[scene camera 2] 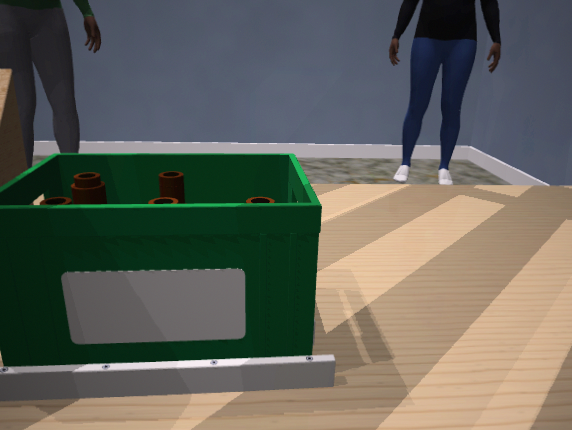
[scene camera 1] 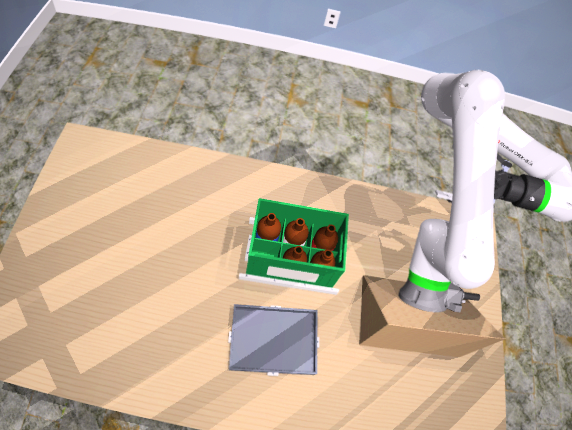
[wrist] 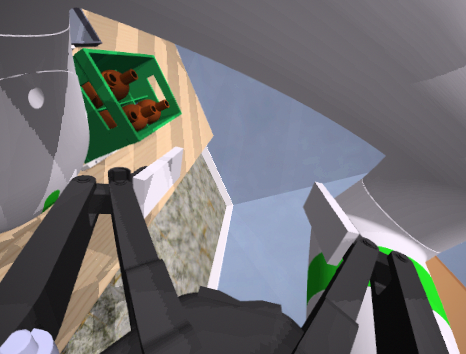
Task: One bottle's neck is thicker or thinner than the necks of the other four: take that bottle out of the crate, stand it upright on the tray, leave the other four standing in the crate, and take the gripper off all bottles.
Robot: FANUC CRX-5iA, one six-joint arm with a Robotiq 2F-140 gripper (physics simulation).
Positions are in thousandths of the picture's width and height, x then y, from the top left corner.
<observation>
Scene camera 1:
my gripper: 777, 397
grey tray: 476, 792
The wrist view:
my gripper: 527, 504
grey tray: 177, 97
</observation>
